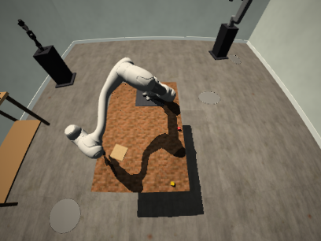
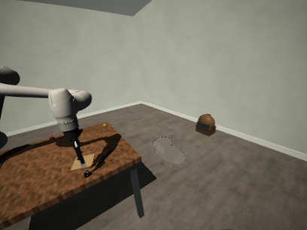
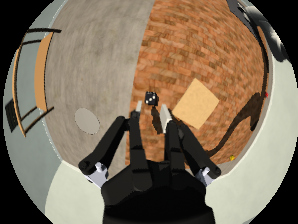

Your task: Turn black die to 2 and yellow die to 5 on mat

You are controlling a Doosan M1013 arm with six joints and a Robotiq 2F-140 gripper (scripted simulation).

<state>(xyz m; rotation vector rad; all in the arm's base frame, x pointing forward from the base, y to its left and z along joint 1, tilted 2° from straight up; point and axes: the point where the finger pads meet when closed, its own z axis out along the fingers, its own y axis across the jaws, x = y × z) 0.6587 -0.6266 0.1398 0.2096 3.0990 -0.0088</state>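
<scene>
My gripper is now 11 cm above the black die. Round my hand: yellow die 41 cm ahead, 62 cm to the left, 11 cm below; tan mat 3 cm ahead, 16 cm to the left, 12 cm below; red die 11 cm behind, 83 cm to the left, 11 cm below.
</scene>
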